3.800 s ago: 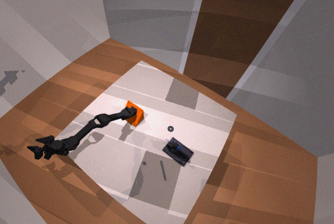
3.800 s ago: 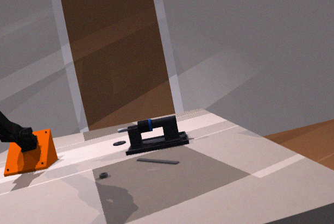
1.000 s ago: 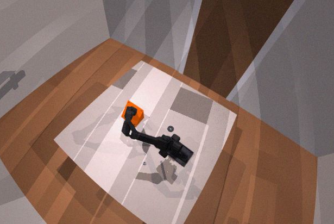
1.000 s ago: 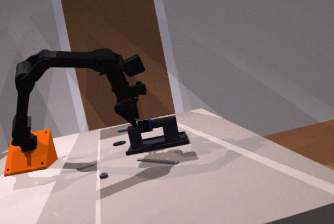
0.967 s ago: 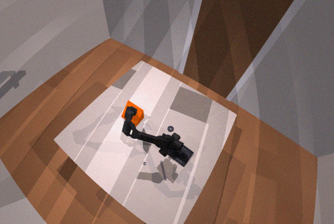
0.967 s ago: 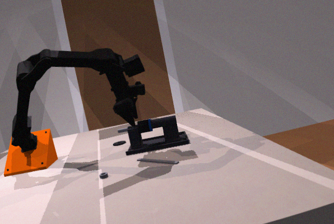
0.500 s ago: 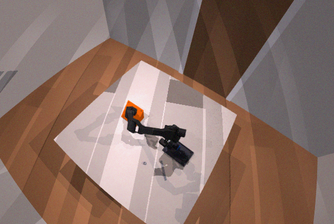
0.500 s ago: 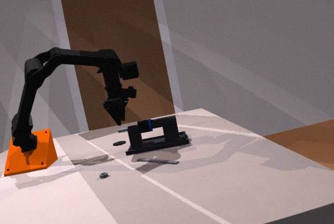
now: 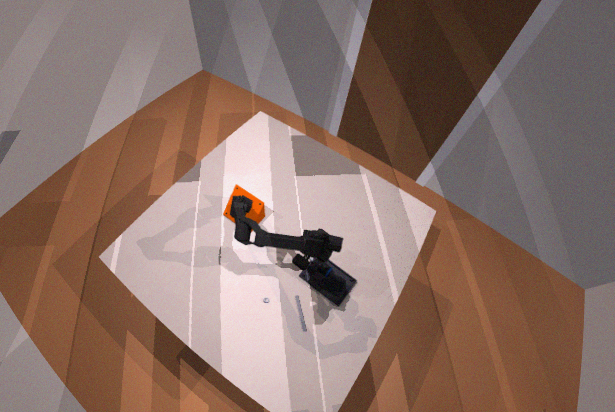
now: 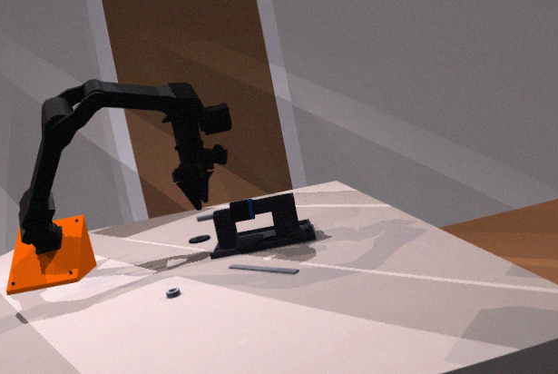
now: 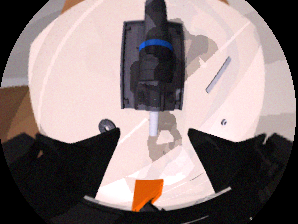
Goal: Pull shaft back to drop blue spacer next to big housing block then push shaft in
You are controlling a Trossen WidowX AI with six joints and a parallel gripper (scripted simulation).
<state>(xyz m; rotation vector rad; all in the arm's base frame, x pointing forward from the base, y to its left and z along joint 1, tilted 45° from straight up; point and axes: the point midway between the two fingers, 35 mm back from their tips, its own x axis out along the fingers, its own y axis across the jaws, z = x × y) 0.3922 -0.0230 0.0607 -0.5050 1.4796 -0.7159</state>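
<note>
Now: the grey shaft 60 mm ahead of my gripper tip, 30 mm below it and 10 mm to the right of it. The rest, counted from my gripper tip: flat bar (220 mm to the right, 100 mm below, 100 mm ahead); blue spacer (110 mm ahead, 30 mm below, 10 mm to the right).
</note>
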